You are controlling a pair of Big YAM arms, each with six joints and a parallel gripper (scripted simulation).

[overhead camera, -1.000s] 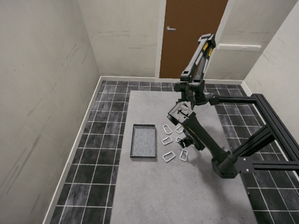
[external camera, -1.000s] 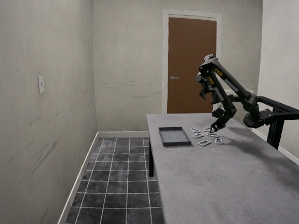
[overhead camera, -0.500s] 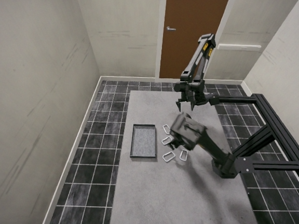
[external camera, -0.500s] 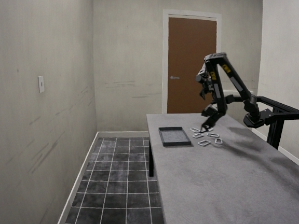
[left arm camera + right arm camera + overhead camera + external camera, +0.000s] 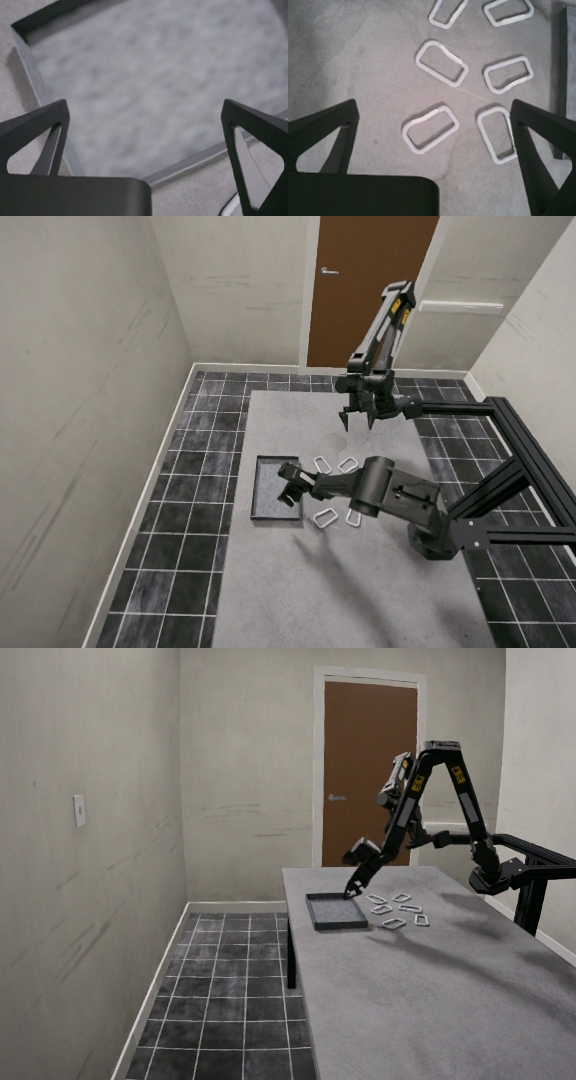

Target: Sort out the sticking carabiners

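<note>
Now: the grey tray 3 cm ahead of my left hand, 7 cm to the right of it and 10 cm below it.
</note>
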